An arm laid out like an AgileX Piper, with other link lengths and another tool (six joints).
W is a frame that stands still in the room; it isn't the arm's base.
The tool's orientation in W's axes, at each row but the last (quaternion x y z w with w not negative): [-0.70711, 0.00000, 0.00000, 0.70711]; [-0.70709, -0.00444, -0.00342, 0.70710]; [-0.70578, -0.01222, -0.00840, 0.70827]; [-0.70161, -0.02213, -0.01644, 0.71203]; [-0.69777, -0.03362, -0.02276, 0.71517]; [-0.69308, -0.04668, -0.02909, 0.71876]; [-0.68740, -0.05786, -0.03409, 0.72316]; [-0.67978, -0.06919, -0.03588, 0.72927]
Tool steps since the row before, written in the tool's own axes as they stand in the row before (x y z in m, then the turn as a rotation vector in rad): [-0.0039, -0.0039, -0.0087, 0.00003, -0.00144, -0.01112]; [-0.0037, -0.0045, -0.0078, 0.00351, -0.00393, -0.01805]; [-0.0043, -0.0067, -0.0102, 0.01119, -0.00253, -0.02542]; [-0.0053, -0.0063, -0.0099, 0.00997, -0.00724, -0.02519]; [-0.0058, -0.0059, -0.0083, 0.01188, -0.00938, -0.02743]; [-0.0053, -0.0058, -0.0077, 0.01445, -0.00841, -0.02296]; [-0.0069, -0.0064, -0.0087, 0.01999, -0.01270, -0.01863]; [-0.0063, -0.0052, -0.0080, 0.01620, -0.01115, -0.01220]
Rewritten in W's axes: [-0.0039, -0.0087, 0.0039, 0.00003, -0.01112, 0.00144]; [-0.0037, -0.0078, 0.0045, 0.00349, -0.01805, 0.00397]; [-0.0044, -0.0102, 0.0065, 0.01125, -0.02537, 0.00277]; [-0.0056, -0.0100, 0.0059, 0.00977, -0.02522, 0.00741]; [-0.0061, -0.0085, 0.0052, 0.01154, -0.02748, 0.00964]; [-0.0057, -0.0080, 0.0049, 0.01408, -0.02292, 0.00911]; [-0.0073, -0.0092, 0.0050, 0.01886, -0.01866, 0.01429]; [-0.0066, -0.0086, 0.0037, 0.01501, -0.01230, 0.01262]
